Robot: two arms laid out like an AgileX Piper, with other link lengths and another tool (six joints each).
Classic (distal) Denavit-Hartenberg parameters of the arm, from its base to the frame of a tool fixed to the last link. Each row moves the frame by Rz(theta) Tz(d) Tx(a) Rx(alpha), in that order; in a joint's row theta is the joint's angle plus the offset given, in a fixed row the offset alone. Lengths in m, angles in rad.
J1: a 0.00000, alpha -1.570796, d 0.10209, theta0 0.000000
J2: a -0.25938, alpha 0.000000, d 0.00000, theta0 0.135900
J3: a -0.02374, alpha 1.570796, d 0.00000, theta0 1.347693
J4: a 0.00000, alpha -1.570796, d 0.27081, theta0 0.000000
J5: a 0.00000, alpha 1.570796, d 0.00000, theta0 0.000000
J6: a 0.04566, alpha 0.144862, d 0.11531, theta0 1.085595
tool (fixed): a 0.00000, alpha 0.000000, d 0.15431, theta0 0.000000
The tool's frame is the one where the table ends.
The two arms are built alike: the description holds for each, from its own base.
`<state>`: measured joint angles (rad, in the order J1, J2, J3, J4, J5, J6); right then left.
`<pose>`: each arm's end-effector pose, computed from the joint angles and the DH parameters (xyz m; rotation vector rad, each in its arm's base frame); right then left.
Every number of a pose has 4 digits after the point. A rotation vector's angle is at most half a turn.
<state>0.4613 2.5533 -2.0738 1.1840 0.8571 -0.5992 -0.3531 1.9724 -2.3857 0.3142 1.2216 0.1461</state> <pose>0.4271 0.4569 0.0007 -0.8632 -2.4783 -1.2355 0.5325 -0.0731 0.2926 1.7719 1.7955 0.7254</pose>
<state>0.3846 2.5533 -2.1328 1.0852 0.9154 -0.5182 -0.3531 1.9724 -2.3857 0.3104 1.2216 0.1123</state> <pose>0.4541 0.4188 0.0065 -0.9234 -2.5023 -1.1950 0.5314 -0.0748 0.2910 1.7382 1.8166 0.7023</pose>
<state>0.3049 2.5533 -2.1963 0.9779 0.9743 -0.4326 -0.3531 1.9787 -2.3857 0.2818 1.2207 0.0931</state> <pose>0.4809 0.3743 0.0106 -1.0060 -2.5329 -1.1384 0.5312 -0.0828 0.2844 1.7249 1.8255 0.6540</pose>
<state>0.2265 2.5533 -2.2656 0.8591 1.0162 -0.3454 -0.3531 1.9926 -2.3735 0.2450 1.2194 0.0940</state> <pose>0.5105 0.3243 0.0133 -1.1228 -2.5787 -1.0751 0.5317 -0.0927 0.2692 1.7469 1.8317 0.5991</pose>
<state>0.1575 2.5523 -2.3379 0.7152 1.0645 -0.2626 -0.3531 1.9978 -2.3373 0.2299 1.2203 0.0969</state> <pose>0.5338 0.2697 0.0129 -1.2406 -2.6480 -0.9717 0.5295 -0.0958 0.2509 1.7828 1.8534 0.5653</pose>
